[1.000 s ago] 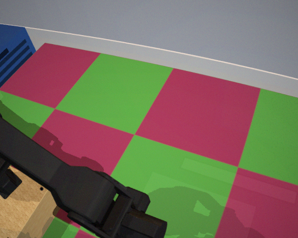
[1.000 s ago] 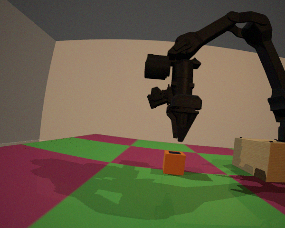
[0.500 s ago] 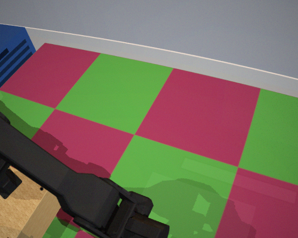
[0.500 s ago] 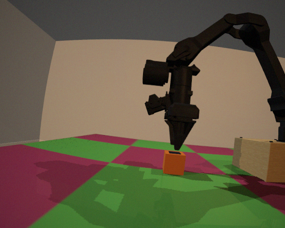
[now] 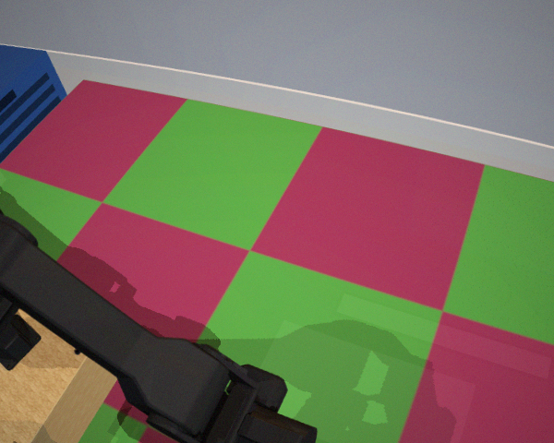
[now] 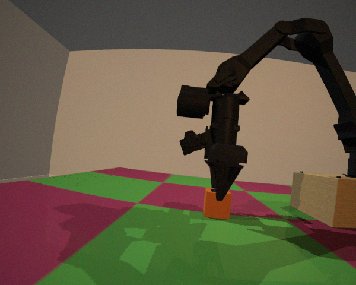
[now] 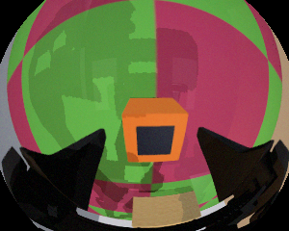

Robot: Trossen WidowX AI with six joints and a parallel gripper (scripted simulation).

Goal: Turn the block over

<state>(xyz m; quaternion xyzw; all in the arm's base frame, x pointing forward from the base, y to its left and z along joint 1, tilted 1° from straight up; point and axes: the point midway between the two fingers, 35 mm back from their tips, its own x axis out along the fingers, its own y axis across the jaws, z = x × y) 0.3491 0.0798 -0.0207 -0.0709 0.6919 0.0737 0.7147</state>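
Right now the orange block is right at my gripper tip.
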